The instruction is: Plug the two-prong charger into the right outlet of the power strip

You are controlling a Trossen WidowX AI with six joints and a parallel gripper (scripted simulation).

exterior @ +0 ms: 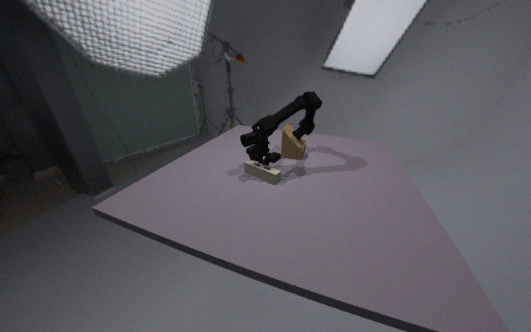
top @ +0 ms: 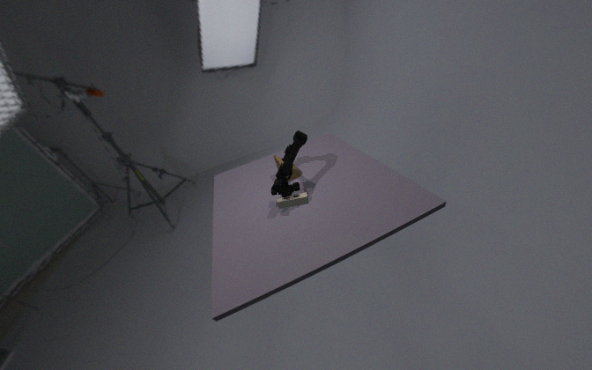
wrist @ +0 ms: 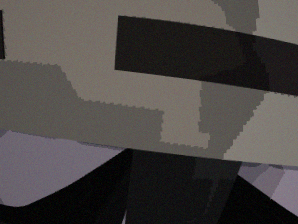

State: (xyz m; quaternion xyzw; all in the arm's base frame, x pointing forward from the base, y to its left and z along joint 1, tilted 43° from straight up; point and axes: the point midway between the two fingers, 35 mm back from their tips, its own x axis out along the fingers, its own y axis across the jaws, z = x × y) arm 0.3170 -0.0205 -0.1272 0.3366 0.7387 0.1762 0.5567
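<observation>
My gripper tip is 2 cm short of the charger, 1 cm to the left of it and 1 cm below it.
</observation>
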